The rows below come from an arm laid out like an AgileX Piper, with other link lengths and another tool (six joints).
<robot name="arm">
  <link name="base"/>
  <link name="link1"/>
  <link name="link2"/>
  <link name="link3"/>
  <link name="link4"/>
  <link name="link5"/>
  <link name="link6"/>
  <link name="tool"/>
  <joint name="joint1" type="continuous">
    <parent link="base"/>
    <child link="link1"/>
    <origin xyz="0 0 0.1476" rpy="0 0 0"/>
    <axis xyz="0 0 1"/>
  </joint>
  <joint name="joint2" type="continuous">
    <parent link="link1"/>
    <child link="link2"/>
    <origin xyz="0 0 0" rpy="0 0 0"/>
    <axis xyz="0 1 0"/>
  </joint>
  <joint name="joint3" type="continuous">
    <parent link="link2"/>
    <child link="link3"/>
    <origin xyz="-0.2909 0 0.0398" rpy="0 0 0"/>
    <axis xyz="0 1 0"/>
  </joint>
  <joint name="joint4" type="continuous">
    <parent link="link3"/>
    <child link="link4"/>
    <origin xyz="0.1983 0 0.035" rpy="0 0 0"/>
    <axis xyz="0.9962 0 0.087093"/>
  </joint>
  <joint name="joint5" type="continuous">
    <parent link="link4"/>
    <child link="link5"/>
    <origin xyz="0 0 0" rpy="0 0 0"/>
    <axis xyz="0 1 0"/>
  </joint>
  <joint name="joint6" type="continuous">
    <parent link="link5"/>
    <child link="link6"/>
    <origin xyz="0.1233 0 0.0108" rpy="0 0 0"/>
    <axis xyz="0.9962 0 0.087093"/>
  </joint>
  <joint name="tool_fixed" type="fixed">
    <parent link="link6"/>
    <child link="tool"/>
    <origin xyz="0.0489 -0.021 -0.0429" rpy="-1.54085 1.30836 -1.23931"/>
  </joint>
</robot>
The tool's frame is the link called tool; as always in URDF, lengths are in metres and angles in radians. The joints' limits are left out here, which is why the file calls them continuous.
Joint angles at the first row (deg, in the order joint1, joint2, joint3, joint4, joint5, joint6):
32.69, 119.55, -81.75, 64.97, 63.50, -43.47
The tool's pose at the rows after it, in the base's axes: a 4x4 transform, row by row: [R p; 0 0 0 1], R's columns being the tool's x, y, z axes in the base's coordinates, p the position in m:
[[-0.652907, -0.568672, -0.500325, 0.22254], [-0.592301, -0.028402, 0.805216, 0.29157], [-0.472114, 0.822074, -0.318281, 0.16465], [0, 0, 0, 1]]
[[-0.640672, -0.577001, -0.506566, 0.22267], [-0.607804, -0.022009, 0.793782, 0.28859], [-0.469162, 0.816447, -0.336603, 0.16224], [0, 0, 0, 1]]
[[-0.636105, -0.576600, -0.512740, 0.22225], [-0.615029, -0.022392, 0.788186, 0.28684], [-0.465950, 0.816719, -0.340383, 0.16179], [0, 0, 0, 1]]
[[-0.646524, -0.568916, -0.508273, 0.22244], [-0.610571, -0.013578, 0.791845, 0.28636], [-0.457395, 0.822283, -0.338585, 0.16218], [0, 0, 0, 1]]
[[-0.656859, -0.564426, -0.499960, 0.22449], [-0.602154, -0.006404, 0.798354, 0.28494], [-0.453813, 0.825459, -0.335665, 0.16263], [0, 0, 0, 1]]
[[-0.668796, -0.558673, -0.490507, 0.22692], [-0.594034, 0.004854, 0.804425, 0.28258], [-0.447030, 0.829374, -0.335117, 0.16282], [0, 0, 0, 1]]
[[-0.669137, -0.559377, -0.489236, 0.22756], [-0.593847, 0.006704, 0.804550, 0.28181], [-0.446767, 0.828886, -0.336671, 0.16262], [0, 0, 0, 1]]
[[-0.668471, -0.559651, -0.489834, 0.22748], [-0.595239, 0.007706, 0.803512, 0.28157], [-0.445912, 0.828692, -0.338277, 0.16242], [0, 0, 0, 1]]
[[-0.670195, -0.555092, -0.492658, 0.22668], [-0.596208, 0.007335, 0.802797, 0.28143], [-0.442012, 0.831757, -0.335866, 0.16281], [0, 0, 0, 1]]
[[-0.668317, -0.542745, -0.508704, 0.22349], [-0.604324, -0.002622, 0.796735, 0.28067], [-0.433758, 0.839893, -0.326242, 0.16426], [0, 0, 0, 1]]
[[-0.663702, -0.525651, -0.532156, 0.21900], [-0.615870, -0.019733, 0.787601, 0.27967], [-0.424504, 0.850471, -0.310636, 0.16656], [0, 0, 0, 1]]
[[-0.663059, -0.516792, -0.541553, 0.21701], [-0.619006, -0.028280, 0.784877, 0.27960], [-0.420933, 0.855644, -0.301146, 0.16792], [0, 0, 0, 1]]
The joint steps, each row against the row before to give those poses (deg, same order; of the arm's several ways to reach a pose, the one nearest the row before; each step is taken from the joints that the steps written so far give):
0.00, 0.00, -0.40, 0.00, 0.59, 0.00
0.00, 0.00, 0.00, -1.31, -0.02, 0.00
-0.10, 0.00, 0.00, -0.49, 0.38, 0.00
-0.14, 0.00, 0.00, 0.00, 0.00, 0.73
-0.46, 0.00, 0.00, 0.15, 0.00, 0.33
-0.58, 0.00, 0.00, -0.06, 0.01, 0.55
-0.13, 0.00, 0.00, -0.11, 0.00, 0.00
0.01, 0.00, 0.00, -0.13, 0.00, 0.04
0.00, 0.00, 0.00, 0.00, 0.25, 0.21
0.00, 0.00, 0.00, 0.00, 1.17, 0.14
0.00, 0.00, 0.00, 0.11, 1.72, 0.00
0.00, 0.00, 0.00, 0.22, 0.77, 0.00

